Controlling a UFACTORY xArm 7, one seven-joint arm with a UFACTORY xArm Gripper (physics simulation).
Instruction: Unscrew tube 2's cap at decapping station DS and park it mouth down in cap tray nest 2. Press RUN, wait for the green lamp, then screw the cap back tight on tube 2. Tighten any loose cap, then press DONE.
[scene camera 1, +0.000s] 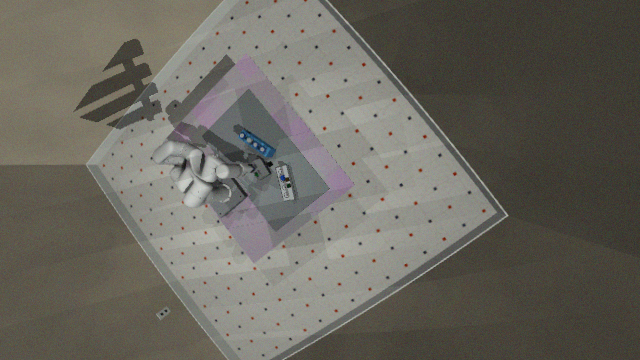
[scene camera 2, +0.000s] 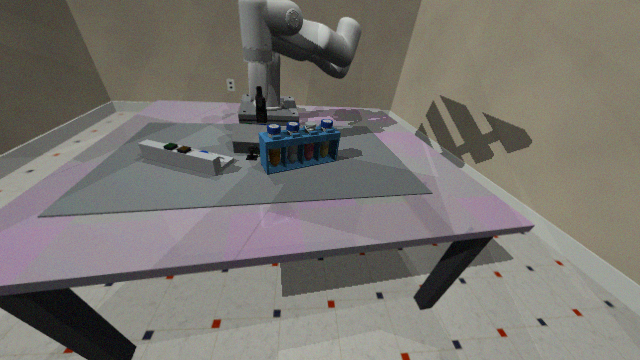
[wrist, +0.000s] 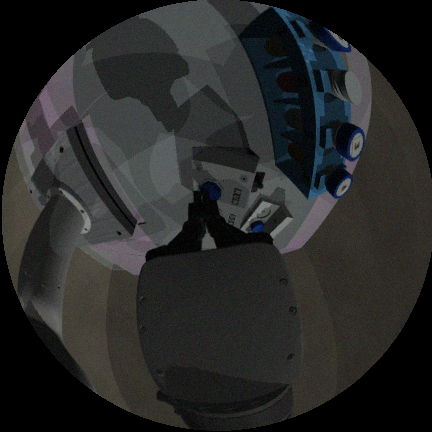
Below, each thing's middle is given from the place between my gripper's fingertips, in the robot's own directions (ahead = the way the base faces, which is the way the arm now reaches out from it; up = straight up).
Scene:
Now: the small grey box with buttons (scene camera 2: 245, 138) 50 mm ahead of my hand, 30 mm below it and 10 mm to the right of it.

